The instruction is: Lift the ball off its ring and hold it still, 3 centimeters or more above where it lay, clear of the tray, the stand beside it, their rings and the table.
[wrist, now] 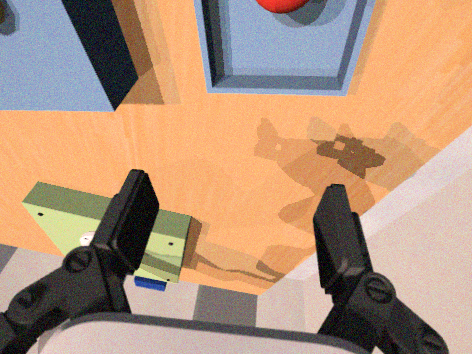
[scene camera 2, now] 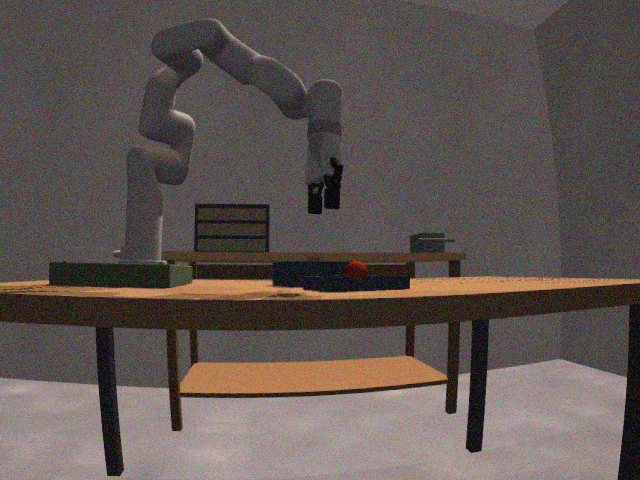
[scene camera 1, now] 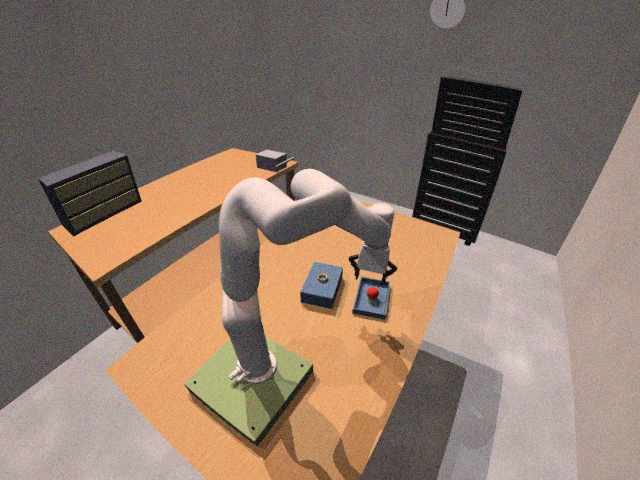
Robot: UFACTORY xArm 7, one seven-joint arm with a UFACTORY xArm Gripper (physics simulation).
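Pixels of known places: gripper, fingertip midpoint: (wrist: pixel 235 193) (scene camera 2: pixel 322 211) (scene camera 1: pixel 369 280); arm's base at its link origin: (scene camera 2: pixel 142 264) (scene camera 1: pixel 256 365).
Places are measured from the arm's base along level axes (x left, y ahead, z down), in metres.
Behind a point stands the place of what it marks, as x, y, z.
Observation:
A red ball (scene camera 1: pixel 372 292) @(-0.100, 0.512, -0.004) (scene camera 2: pixel 356 268) @(-0.119, 0.525, 0.006) (wrist: pixel 283 3) @(-0.102, 0.514, -0.005) sits inside the shallow blue tray (scene camera 1: pixel 369 314) @(-0.138, 0.441, 0.037) (scene camera 2: pixel 385 282) @(-0.141, 0.582, 0.035) (wrist: pixel 277 92) @(-0.137, 0.443, 0.022); its own ring is hidden beneath it. In the wrist view the ball is cut off by the top edge. A blue block-shaped stand (scene camera 1: pixel 316 298) @(0.054, 0.352, 0.007) (scene camera 2: pixel 287 275) @(0.011, 0.372, 0.023) (wrist: pixel 55 75) @(0.046, 0.395, -0.011) is beside the tray, with a small tan ring (scene camera 1: pixel 322 278) @(0.097, 0.439, -0.011) on top. My gripper (scene camera 1: pixel 370 279) @(-0.106, 0.456, -0.115) (scene camera 2: pixel 324 210) @(-0.106, 0.456, -0.115) (wrist: pixel 235 193) @(-0.106, 0.456, -0.115) is open and empty, pointing down, well above the table. In scene camera 2 it hangs high above the tray and stand, left of the ball.
The wooden table (scene camera 1: pixel 341 361) @(-0.175, 0.216, 0.050) (scene camera 2: pixel 232 312) @(-0.378, 0.323, 0.068) (wrist: pixel 200 135) @(-0.087, 0.332, 0.050) carries the green base plate (scene camera 1: pixel 217 392) @(0.016, -0.144, 0.000) (scene camera 2: pixel 103 273) @(-0.151, -0.025, 0.021) (wrist: pixel 172 227) @(-0.099, 0.123, 0.018) under the arm. A second table (scene camera 1: pixel 180 206) with a drawer box (scene camera 1: pixel 95 193) (scene camera 2: pixel 232 228) and a small grey box (scene camera 1: pixel 271 160) (scene camera 2: pixel 427 242) stands behind.

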